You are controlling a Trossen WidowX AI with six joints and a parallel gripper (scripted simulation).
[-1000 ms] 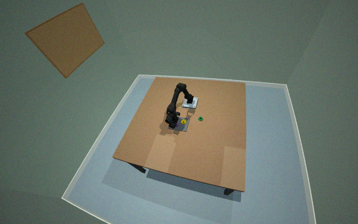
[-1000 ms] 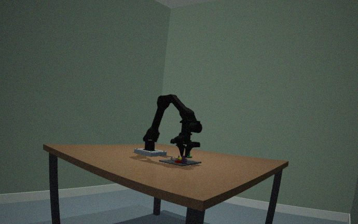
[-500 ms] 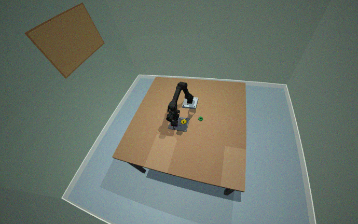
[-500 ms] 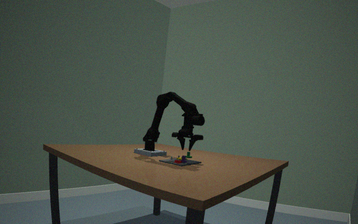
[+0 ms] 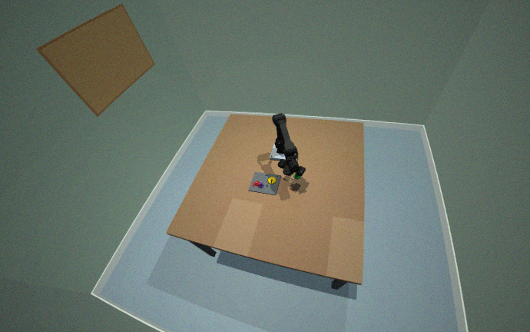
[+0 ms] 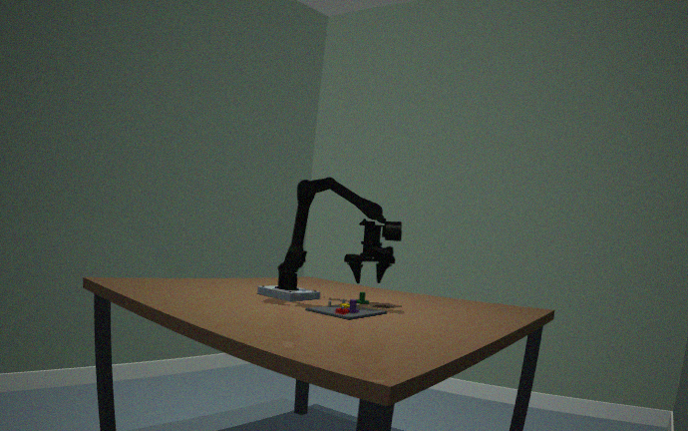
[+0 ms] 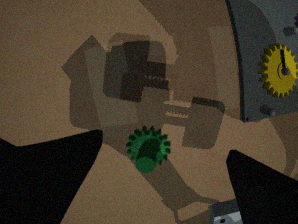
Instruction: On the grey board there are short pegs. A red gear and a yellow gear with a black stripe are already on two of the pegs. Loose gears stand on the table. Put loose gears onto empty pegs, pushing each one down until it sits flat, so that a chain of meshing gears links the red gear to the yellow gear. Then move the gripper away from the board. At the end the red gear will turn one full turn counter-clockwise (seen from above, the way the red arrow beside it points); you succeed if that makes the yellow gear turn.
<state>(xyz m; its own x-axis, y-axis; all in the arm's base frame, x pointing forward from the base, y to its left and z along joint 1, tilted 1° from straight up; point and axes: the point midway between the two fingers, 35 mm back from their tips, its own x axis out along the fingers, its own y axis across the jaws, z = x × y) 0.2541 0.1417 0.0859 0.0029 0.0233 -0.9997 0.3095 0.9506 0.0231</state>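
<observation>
Right now the green gear is 6 cm below my gripper tip, 4 cm behind it and 3 cm to the left of it. Round my gripper tip: yellow gear 15 cm to the right, 6 cm below, 3 cm ahead; then red gear 25 cm to the right, 8 cm ahead, 6 cm below; then purple gear 22 cm to the right, 9 cm ahead, 6 cm below.
</observation>
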